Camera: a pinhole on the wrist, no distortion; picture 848 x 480 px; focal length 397.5 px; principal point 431.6 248.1 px. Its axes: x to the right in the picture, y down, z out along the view. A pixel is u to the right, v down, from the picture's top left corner.
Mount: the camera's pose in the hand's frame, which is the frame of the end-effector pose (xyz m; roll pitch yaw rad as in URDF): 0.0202 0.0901 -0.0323 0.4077 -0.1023 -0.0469
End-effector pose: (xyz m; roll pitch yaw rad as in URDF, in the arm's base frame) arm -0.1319 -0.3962 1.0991 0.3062 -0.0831 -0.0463
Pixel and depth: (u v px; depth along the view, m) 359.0 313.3 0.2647
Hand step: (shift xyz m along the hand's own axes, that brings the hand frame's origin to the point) -0.0574 0.0286 0.2216
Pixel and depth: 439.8 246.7 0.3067
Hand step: -0.0079 -0.0313 0.2480
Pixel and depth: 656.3 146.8 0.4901
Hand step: 0.2402 -0.2295 0.3943
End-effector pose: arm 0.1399 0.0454 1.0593 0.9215 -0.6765 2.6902
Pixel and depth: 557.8 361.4 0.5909
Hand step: 0.1407 0.0047 0.5929
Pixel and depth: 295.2 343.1 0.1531
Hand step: -0.0491 0.0662 0.1166
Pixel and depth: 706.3 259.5 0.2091
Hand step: 0.1403 0.0070 0.1758
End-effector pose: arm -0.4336 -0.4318 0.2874 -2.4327 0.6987 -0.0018
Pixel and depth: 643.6 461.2 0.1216
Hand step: 0.0712 0.0994 0.1111
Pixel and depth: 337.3 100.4 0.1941
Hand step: -0.0475 -0.0500 0.1118
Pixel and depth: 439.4 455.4 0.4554
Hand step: -0.0214 0.1296 0.4782
